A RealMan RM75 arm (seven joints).
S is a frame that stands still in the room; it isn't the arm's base.
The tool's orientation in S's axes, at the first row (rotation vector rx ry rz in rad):
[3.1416, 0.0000, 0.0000]
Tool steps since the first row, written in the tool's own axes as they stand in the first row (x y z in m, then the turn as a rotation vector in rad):
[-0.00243, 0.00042, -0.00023, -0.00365, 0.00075, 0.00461]
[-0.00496, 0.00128, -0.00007, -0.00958, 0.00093, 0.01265]
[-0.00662, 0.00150, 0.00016, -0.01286, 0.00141, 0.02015]
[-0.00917, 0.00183, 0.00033, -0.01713, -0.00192, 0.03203]
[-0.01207, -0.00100, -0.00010, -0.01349, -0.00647, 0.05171]
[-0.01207, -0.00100, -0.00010, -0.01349, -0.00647, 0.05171]
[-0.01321, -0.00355, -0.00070, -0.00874, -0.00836, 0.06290]
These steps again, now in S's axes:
[-0.00243, -0.00042, 0.00023, -0.00365, -0.00075, -0.00461]
[-0.00496, -0.00128, 0.00007, -0.00958, -0.00093, -0.01265]
[-0.00662, -0.00150, -0.00016, -0.01286, -0.00141, -0.02015]
[-0.00917, -0.00183, -0.00033, -0.01713, 0.00192, -0.03203]
[-0.01207, 0.00100, 0.00010, -0.01349, 0.00647, -0.05171]
[-0.01207, 0.00100, 0.00010, -0.01349, 0.00647, -0.05171]
[-0.01321, 0.00355, 0.00070, -0.00874, 0.00836, -0.06290]

